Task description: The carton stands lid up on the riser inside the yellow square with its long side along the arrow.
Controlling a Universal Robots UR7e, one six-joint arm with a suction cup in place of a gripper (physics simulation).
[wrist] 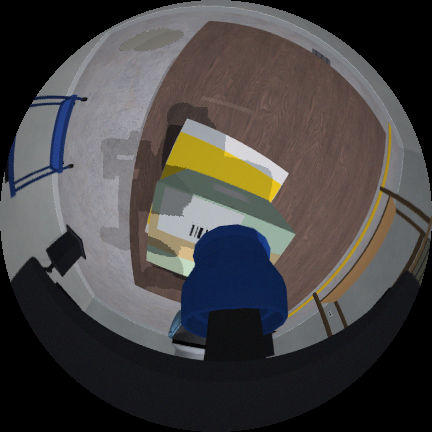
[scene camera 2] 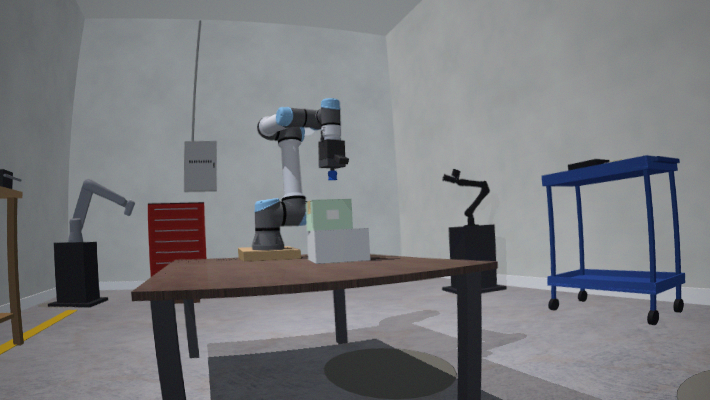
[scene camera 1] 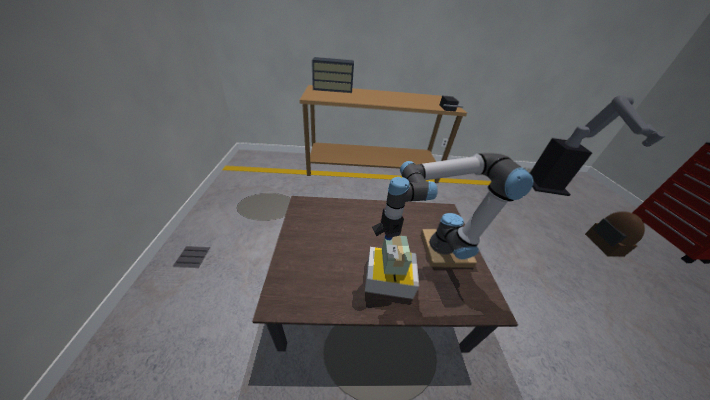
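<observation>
Suction cup empty: my cup carries nothing and is 15 cm from the middle of a pale green carton, above it. A white riser is in view as well.
</observation>
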